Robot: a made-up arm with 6 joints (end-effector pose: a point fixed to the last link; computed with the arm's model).
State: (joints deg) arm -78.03 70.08 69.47 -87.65 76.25 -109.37
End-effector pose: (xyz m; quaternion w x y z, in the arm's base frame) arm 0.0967 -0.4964 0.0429 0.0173 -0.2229 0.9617 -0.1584
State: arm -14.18 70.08 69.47 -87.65 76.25 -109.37
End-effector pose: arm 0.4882 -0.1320 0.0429 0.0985 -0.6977 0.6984 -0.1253
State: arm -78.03 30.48 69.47 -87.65 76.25 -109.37
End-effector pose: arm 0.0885 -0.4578 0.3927 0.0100 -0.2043 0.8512 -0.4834
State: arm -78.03 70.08 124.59 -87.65 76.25 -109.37
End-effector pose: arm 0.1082 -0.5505 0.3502 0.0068 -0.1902 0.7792 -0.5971
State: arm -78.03 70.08 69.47 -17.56 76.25 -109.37
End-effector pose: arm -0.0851 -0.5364 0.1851 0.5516 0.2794 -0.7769 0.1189
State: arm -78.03 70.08 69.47 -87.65 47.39 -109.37
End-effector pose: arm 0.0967 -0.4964 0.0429 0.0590 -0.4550 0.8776 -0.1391
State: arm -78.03 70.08 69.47 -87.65 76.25 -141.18
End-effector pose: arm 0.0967 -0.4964 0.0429 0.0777 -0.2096 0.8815 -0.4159
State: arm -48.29 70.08 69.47 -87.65 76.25 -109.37
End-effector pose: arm 0.3302 -0.3830 0.0429 0.0574 -0.4622 0.8723 -0.1487
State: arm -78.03 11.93 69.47 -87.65 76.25 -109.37
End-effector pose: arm 0.0683 -0.3626 0.5291 0.0061 -0.1871 0.7635 -0.6181
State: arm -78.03 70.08 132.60 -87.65 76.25 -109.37
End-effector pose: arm 0.1046 -0.5337 0.3941 0.0050 -0.1816 0.7364 -0.6517
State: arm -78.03 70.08 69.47 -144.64 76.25 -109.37
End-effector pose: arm 0.2678 -0.4610 0.1286 0.4853 -0.1154 0.8539 -0.1482
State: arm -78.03 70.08 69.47 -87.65 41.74 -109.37
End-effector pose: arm 0.0967 -0.4964 0.0429 0.0668 -0.4976 0.8544 -0.1342
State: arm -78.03 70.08 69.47 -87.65 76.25 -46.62
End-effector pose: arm 0.0967 -0.4964 0.0429 0.1013 0.1993 -0.9036 -0.3655
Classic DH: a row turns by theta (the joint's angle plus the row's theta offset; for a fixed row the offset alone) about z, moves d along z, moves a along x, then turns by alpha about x. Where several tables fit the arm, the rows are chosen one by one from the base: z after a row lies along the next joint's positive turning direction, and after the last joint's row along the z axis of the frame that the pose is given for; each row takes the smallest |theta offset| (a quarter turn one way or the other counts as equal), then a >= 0, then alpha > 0; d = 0 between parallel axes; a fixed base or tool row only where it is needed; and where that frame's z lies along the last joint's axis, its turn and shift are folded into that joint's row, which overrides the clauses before.
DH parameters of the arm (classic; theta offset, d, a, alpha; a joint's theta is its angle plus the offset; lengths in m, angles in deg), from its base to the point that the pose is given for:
joint 1: 0 0.163 0 -90
joint 2: -90 0 0.254 180
joint 3: 0 0 0 -90
joint 4: 0 -0.269 0 90
joint 5: 0 0.204 0 -90
joint 6: 90 0 0 90
tool (fixed): -90 0 0 0

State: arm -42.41 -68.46 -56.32 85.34 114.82 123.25
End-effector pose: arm -0.0230 -0.0014 0.5116 0.3203 0.7384 0.5484 0.2269
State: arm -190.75 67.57 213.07 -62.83 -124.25 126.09
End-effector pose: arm -0.0965 0.1131 0.5618 0.0221 -0.3132 0.9479 -0.0547
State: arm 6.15 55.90 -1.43 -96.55 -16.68 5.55
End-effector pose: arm 0.1814 0.0429 -0.0304 0.5768 0.6502 0.4482 -0.2089
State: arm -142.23 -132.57 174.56 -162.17 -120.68 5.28
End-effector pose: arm 0.1778 -0.1079 -0.2610 0.5426 0.3872 -0.7328 0.1365
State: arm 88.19 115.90 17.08 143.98 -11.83 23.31
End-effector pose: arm -0.1553 0.3108 -0.2322 0.4582 0.5920 0.4110 -0.5202
